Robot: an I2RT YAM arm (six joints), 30 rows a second.
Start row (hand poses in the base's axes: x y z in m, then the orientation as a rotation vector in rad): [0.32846, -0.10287, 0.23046, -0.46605, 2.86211, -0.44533]
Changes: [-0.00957, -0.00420, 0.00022, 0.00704, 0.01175, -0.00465]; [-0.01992, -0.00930, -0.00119, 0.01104, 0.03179, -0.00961]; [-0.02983, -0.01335, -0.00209, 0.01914, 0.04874, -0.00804]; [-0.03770, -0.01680, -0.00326, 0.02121, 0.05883, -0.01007]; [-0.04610, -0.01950, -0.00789, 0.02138, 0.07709, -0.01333]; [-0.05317, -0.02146, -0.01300, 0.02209, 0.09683, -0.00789]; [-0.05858, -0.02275, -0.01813, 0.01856, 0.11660, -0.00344]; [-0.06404, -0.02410, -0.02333, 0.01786, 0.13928, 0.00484]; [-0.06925, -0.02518, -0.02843, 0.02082, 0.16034, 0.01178]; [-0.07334, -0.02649, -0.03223, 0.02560, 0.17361, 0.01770]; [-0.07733, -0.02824, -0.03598, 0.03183, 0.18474, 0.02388]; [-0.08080, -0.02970, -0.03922, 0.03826, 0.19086, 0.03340]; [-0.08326, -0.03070, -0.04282, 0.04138, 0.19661, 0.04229]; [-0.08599, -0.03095, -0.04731, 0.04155, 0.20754, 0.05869]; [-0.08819, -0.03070, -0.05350, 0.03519, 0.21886, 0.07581]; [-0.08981, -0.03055, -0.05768, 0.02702, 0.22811, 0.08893]
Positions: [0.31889, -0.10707, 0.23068, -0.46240, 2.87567, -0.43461]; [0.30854, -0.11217, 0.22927, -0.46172, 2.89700, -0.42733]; [0.29863, -0.11622, 0.22837, -0.46852, 2.91333, -0.41314]; [0.29076, -0.11967, 0.22720, -0.46882, 2.92389, -0.40919]; [0.28236, -0.12237, 0.22257, -0.47059, 2.94258, -0.40720]; [0.27529, -0.12433, 0.21746, -0.48539, 2.95954, -0.40264]; [0.26988, -0.12562, 0.21233, -0.49965, 2.97653, -0.40451]; [0.26442, -0.12697, 0.20713, -0.52019, 2.99497, -0.40103]; [0.25921, -0.12805, 0.20203, -0.53766, 3.01254, -0.39236]; [0.25512, -0.12936, 0.19823, -0.55046, 3.02313, -0.38211]; [0.25113, -0.13111, 0.19448, -0.56261, 3.03160, -0.36984]; [0.24766, -0.13257, 0.19124, -0.57776, 3.03388, -0.35735]; [0.24520, -0.13357, 0.18764, -0.59249, 3.03578, -0.35006]; [0.24247, -0.13382, 0.18315, -0.62095, 3.03908, -0.34504]; [0.24027, -0.13357, 0.17696, -0.65201, 3.04181, -0.34979]; [0.23865, -0.13342, 0.17278, -0.67679, 3.04402, -0.35840]
